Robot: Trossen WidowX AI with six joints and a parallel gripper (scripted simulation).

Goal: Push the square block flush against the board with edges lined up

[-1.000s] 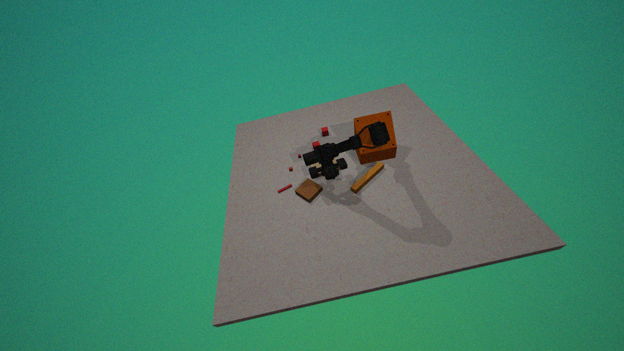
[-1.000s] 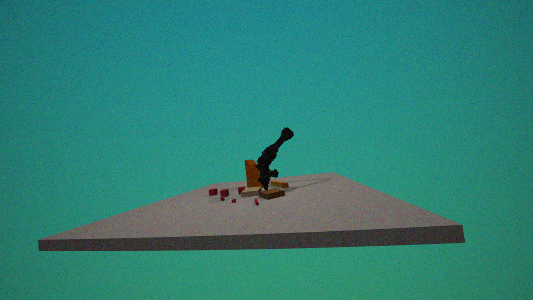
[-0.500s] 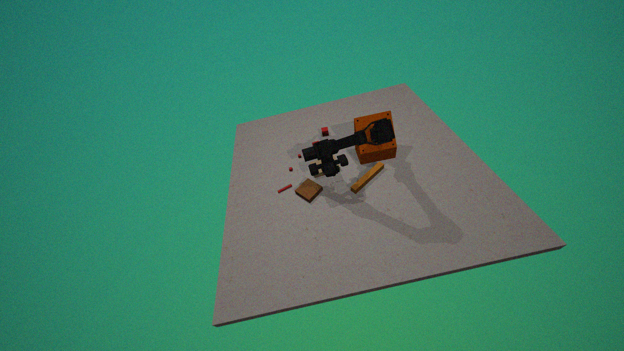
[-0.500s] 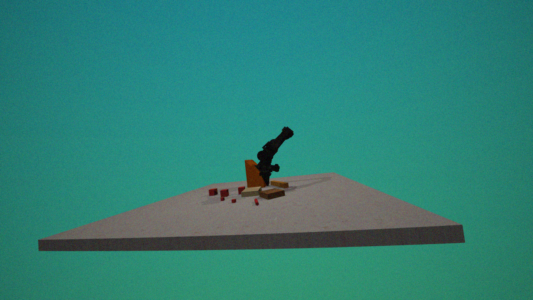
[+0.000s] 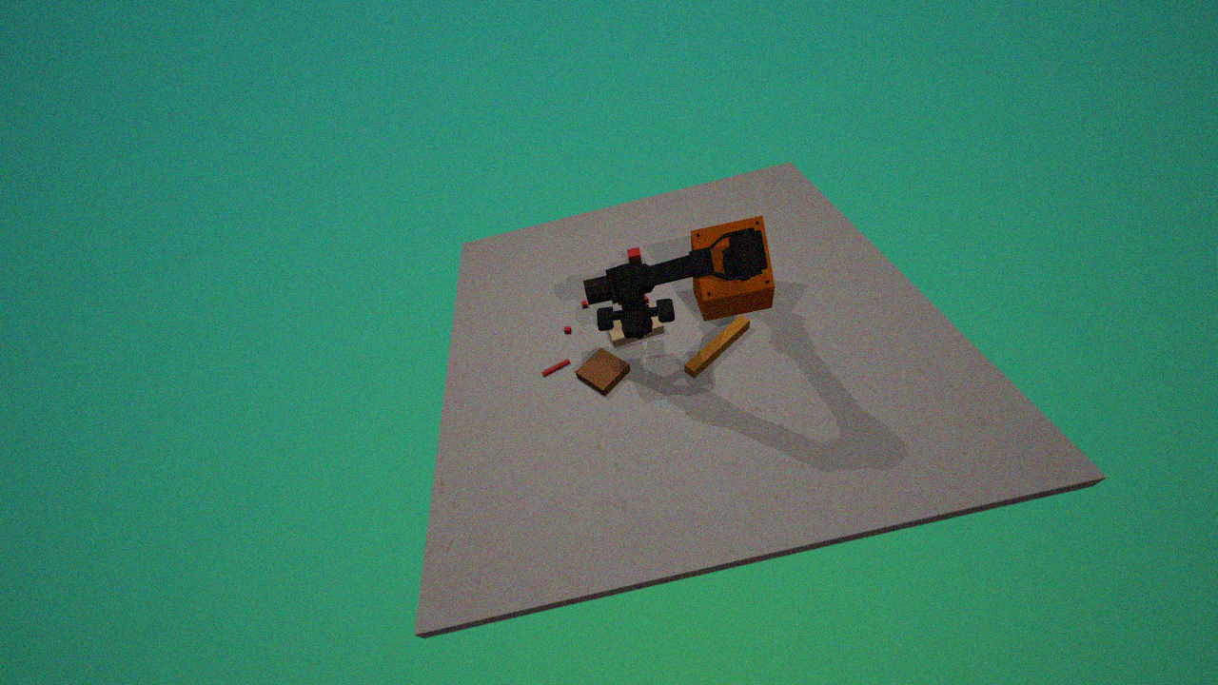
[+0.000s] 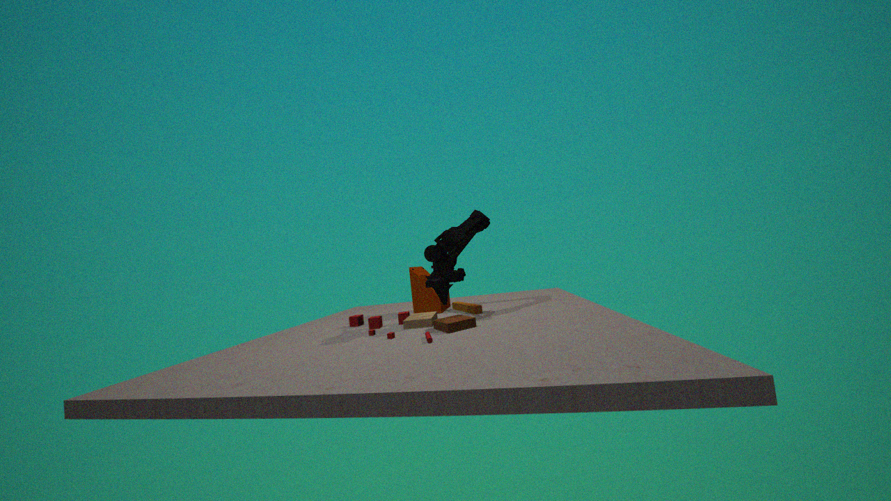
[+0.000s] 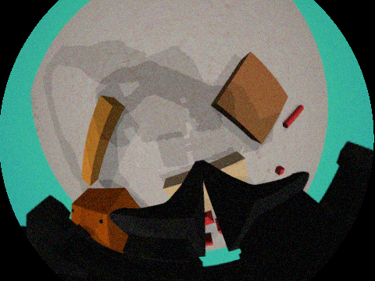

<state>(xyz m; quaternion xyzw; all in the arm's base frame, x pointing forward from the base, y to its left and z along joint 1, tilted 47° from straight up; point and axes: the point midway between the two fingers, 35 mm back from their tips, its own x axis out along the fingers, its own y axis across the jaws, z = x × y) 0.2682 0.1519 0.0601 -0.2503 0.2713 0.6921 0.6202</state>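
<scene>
The pale tan board is 90 mm to the right of my gripper tip, 50 mm below it and 20 mm ahead of it. From my gripper tip the other things lie so: brown square block: 100 mm ahead, 60 mm to the left, 50 mm below; then red rod: 240 mm ahead, 50 mm below, 30 mm to the left; then orange-yellow slat: 200 mm behind, 40 mm below, 20 mm to the left.
</scene>
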